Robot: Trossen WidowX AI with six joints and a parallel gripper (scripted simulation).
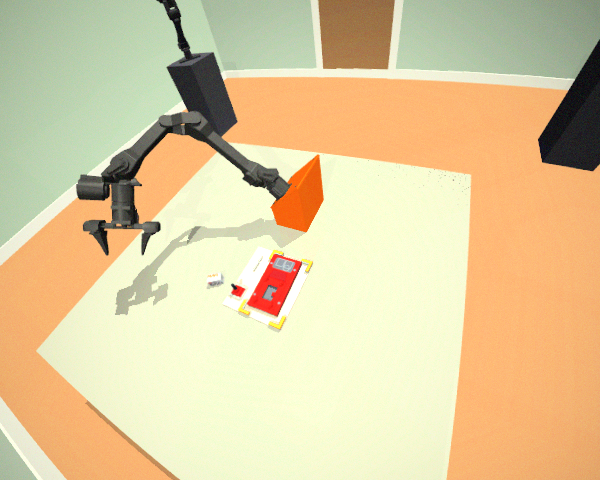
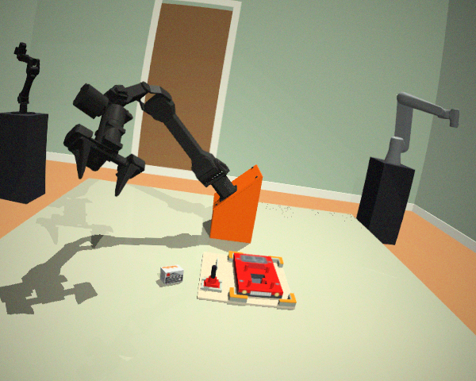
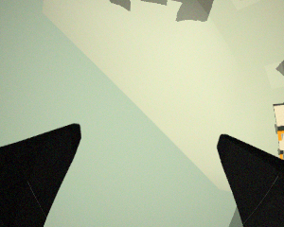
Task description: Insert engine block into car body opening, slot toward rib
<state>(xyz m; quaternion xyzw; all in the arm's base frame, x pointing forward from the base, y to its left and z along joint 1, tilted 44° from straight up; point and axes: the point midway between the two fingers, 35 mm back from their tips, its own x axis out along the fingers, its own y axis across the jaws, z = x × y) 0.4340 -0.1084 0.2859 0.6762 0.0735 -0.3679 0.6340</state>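
The engine block lies 100 mm behind my gripper tip, 150 mm to the left of it and 220 mm below it.
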